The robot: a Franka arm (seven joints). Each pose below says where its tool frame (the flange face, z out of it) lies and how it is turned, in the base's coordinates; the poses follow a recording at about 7 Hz.
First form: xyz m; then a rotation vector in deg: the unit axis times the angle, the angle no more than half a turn.
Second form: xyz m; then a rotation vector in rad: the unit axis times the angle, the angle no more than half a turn. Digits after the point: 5 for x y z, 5 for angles.
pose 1, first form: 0.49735 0.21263 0.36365 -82.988 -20.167 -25.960
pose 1, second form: 0.49735 0.21263 0.36365 -1.44841 -0.35198 -0.45309
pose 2, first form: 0.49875 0.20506 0.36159 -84.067 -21.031 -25.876
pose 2, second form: 0.49875 0.20506 0.36159 -1.46725 -0.36706 -0.45162
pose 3, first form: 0.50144 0.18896 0.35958 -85.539 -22.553 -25.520
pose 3, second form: 0.50144 0.18896 0.35958 -1.49294 -0.39362 -0.44541
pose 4, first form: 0.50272 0.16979 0.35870 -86.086 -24.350 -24.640
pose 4, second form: 0.50272 0.16979 0.35870 -1.50248 -0.42499 -0.43005
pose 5, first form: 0.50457 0.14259 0.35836 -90.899 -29.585 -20.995
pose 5, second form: 0.50457 0.14259 0.35836 -1.58649 -0.51636 -0.36643
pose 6, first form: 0.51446 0.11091 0.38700 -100.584 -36.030 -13.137
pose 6, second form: 0.51446 0.11091 0.38700 -1.75552 -0.62884 -0.22928
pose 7, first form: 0.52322 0.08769 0.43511 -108.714 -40.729 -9.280
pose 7, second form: 0.52322 0.08769 0.43511 -1.89742 -0.71086 -0.16197
